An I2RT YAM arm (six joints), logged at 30 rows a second.
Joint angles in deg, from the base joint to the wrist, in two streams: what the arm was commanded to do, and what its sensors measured. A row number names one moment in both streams.
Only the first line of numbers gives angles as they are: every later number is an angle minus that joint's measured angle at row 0.
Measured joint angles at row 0:
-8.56, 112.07, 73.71, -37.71, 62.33, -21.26
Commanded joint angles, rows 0 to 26:
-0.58, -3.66, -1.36, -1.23, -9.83, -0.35
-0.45, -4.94, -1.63, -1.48, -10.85, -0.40
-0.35, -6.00, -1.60, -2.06, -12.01, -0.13
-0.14, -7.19, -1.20, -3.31, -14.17, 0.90
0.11, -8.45, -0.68, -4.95, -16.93, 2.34
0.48, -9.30, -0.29, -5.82, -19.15, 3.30
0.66, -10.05, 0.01, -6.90, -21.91, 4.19
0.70, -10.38, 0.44, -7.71, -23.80, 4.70
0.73, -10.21, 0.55, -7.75, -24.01, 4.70
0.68, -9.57, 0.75, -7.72, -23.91, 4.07
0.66, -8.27, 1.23, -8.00, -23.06, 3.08
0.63, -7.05, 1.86, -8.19, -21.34, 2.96
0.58, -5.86, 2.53, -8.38, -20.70, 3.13
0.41, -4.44, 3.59, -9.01, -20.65, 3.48
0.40, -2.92, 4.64, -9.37, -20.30, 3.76
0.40, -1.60, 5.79, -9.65, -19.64, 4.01
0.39, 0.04, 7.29, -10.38, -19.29, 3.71
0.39, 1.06, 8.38, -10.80, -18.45, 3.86
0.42, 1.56, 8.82, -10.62, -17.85, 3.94
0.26, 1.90, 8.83, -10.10, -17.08, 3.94
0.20, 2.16, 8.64, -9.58, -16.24, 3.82
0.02, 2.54, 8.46, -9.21, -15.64, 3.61
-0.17, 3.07, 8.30, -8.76, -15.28, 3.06
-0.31, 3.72, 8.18, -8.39, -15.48, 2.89
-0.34, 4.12, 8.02, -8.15, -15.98, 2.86
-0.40, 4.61, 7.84, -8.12, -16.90, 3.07
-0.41, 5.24, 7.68, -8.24, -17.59, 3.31
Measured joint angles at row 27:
0.11, 3.41, 6.97, -7.52, -17.49, 2.80
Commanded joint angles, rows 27 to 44:
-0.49, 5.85, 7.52, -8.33, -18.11, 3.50
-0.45, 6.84, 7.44, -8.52, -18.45, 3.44
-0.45, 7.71, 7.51, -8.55, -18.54, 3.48
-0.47, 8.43, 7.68, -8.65, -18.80, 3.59
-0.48, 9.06, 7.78, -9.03, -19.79, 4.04
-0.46, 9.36, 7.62, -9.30, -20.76, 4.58
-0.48, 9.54, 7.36, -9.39, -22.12, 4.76
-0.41, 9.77, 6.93, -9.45, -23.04, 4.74
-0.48, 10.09, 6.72, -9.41, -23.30, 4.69
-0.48, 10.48, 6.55, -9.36, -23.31, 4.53
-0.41, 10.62, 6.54, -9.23, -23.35, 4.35
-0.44, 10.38, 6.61, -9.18, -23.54, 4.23
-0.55, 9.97, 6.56, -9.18, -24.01, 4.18
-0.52, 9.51, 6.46, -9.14, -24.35, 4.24
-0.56, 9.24, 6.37, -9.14, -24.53, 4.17
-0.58, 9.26, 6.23, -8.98, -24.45, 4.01
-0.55, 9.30, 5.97, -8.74, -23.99, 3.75
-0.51, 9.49, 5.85, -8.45, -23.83, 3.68
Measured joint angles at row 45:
-0.22, 7.21, 7.61, -6.15, -15.17, 3.72
